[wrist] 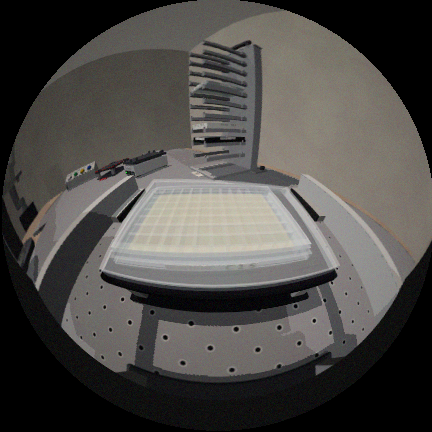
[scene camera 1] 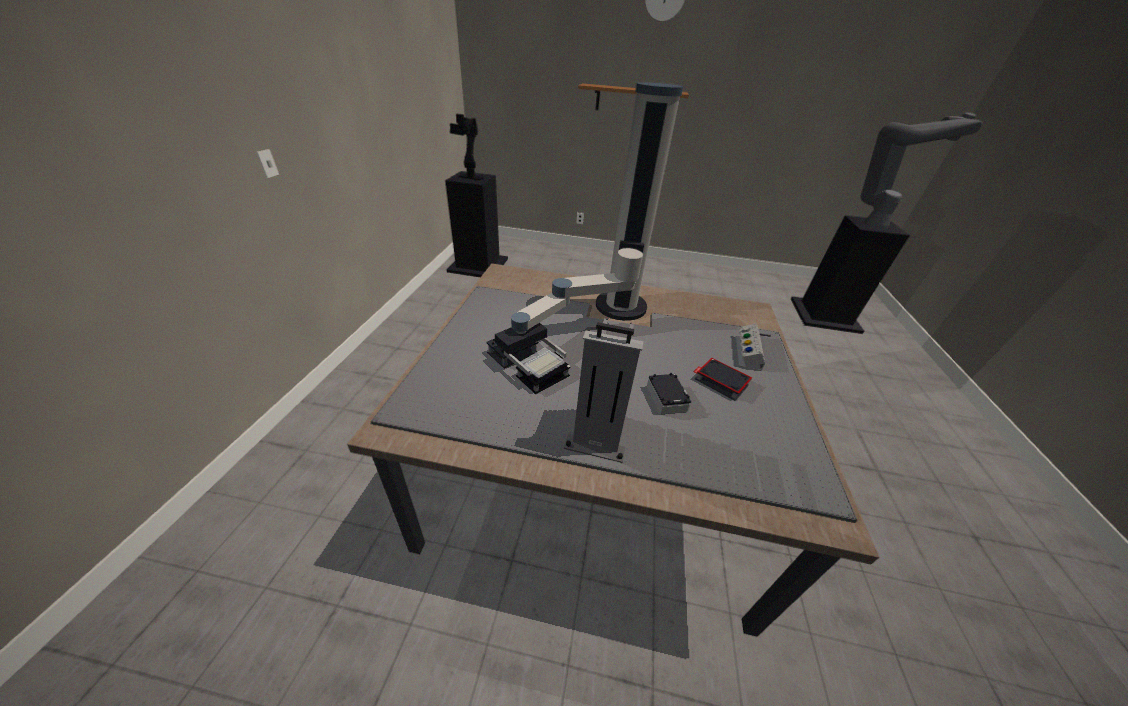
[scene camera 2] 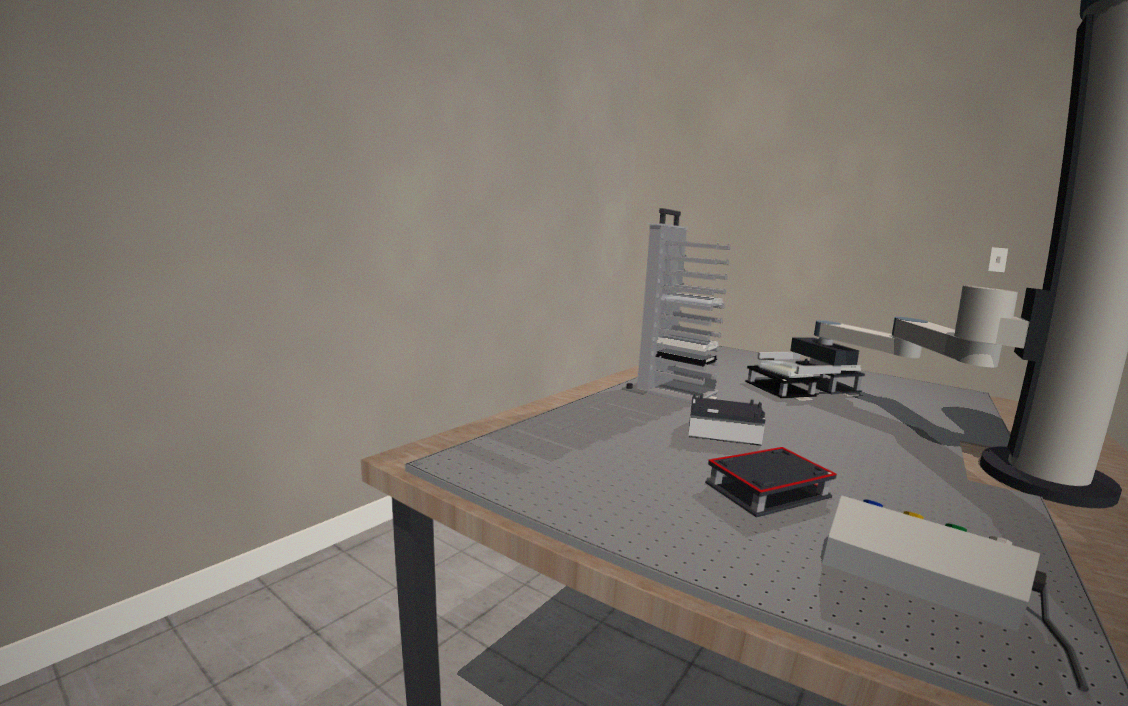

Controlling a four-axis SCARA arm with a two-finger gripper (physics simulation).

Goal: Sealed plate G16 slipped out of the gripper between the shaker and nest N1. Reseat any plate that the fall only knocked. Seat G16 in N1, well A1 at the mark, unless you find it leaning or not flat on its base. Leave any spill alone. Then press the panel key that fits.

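Frame: origin at the arm's base, x ahead, y left, z up, level; centimetres.
Where they show: gripper, fingertip midpoint: [wrist: 217,179] [scene camera 1: 547,364] [scene camera 2: 777,362]; arm's base, link origin: [scene camera 1: 620,306] [scene camera 2: 1046,479].
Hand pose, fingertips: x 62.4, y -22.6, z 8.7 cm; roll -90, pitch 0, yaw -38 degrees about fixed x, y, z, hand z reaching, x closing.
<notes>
Each offset is from my fingertips to the top centre of the thing. "pt": to the spot under its first point.
A clear-lidded plate with cream wells {dz +0.4, dx -2.1, dy -3.7 cm} [scene camera 1: 540,363] [scene camera 2: 778,367] [wrist: 215,220] sits on a low black nest [scene camera 1: 539,383] [wrist: 215,289]. It looks about level. Its front marking is too faint to read, so I cannot tell whether it is G16. My gripper [scene camera 1: 544,366] [wrist: 217,179] is open, one finger along each side of the plate, with a gap on both sides in the wrist view. The key panel {dz +1.0, dx -38.2, dy +78.1 cm} [scene camera 1: 751,348] [scene camera 2: 931,553] [wrist: 80,175] has green, yellow and blue keys. A white box with a black top [scene camera 1: 668,390] [scene camera 2: 726,426] [wrist: 147,164] may be the shaker. No spill can be made out.
A tall shelf tower [scene camera 1: 604,399] [scene camera 2: 654,308] [wrist: 255,110] holds a few plates; one pale plate {pt dz +15.2, dx +15.6, dy +17.8 cm} [wrist: 222,88] on an upper shelf appears slanted in the wrist view. A red-rimmed nest {dz -3.0, dx -15.5, dy +64.7 cm} [scene camera 1: 722,376] [scene camera 2: 771,469] stands near the panel. Another black stand [scene camera 2: 845,383] is under the gripper body.
</notes>
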